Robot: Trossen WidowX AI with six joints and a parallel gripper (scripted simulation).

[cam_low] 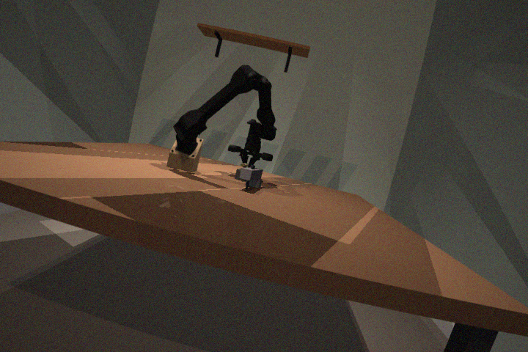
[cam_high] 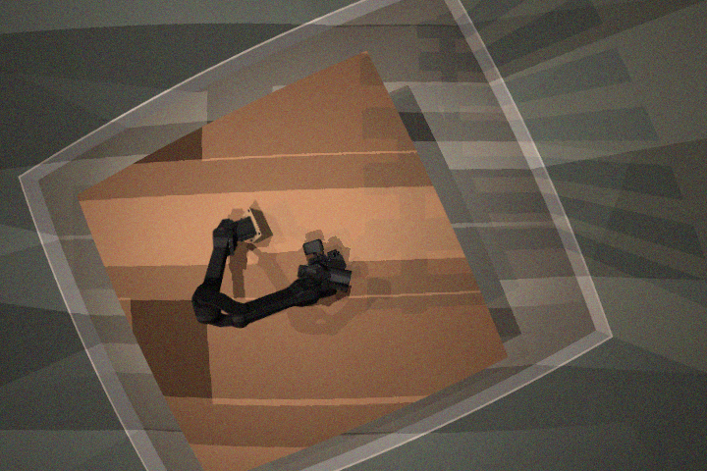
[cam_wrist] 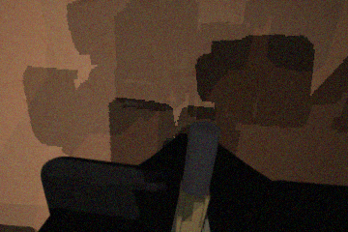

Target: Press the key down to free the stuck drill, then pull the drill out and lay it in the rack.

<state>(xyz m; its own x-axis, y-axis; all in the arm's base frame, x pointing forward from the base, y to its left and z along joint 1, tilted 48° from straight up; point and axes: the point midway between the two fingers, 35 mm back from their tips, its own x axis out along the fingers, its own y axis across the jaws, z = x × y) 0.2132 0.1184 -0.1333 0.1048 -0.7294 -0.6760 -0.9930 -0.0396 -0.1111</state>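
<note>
The drill lies 4 cm to the right of my gripper tip and 3 cm above it. From my gripper tip the other things lie so: rack: 5 cm to the right, 1 cm below.
</note>
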